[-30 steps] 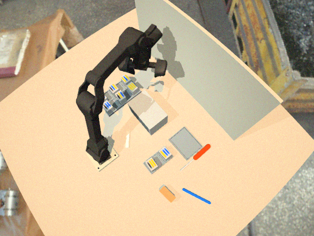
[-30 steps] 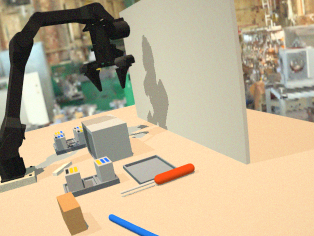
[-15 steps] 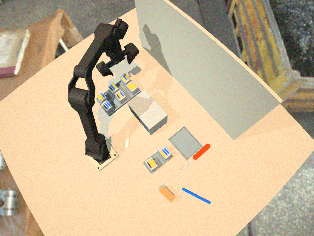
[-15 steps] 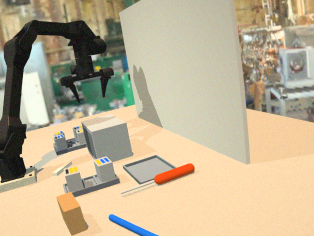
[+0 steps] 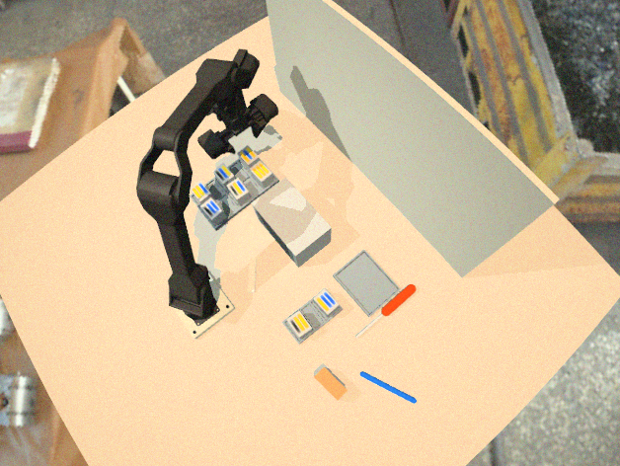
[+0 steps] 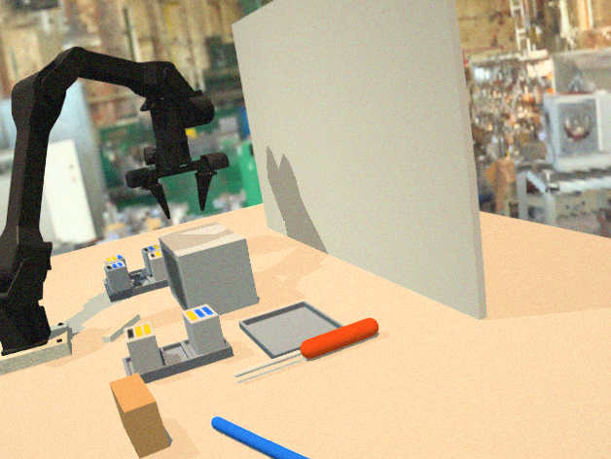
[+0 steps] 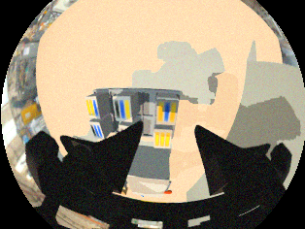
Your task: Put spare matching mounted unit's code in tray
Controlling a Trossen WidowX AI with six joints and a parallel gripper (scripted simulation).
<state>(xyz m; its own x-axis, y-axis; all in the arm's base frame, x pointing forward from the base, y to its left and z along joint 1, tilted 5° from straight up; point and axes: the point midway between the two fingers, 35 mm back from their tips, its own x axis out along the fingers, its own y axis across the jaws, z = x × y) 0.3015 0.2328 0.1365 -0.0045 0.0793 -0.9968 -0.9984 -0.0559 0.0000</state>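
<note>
Now: the grey spare 60 mm below my gripper tip. Also, from my gripper tip: grey wall (220 mm ahead, 200 mm to the right, 130 mm above); then rack (110 mm behind, 410 mm to the right, 90 mm below); then mounted unit (20 mm behind, 210 mm to the right, 50 mm below).
</note>
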